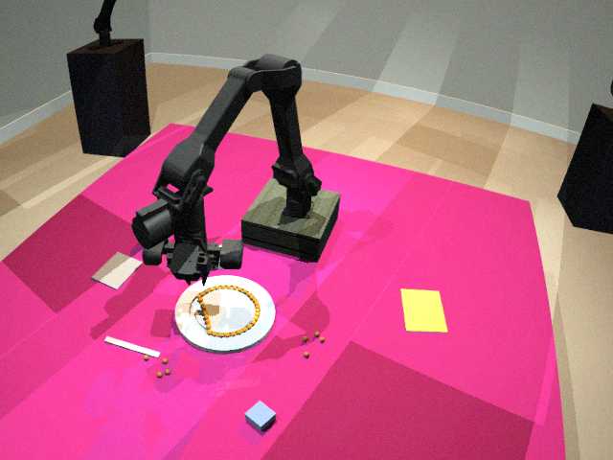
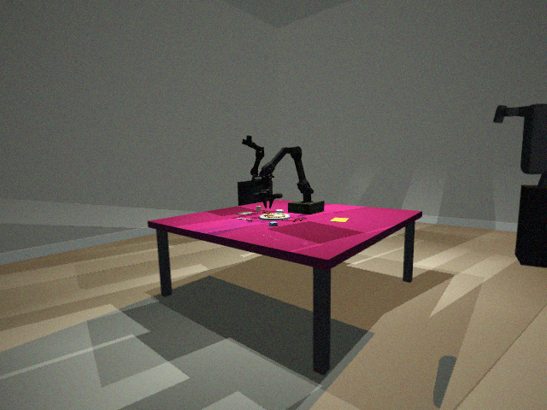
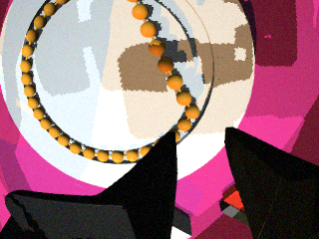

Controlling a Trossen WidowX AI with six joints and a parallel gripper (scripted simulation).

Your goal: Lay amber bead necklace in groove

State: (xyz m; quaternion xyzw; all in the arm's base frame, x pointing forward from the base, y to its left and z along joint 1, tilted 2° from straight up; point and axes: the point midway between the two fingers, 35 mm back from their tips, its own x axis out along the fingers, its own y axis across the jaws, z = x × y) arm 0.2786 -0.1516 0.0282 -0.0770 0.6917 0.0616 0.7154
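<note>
Right now my gripper tip is 20 mm short of the round bead board, 60 mm to the right of it and 40 mm above it. Round my gripper tip: white block 140 mm behind, 10 mm to the left, 40 mm below; red-handled tool 120 mm behind, 90 mm to the right, 50 mm below; white strip 150 mm ahead, 90 mm to the right, 50 mm below.
</note>
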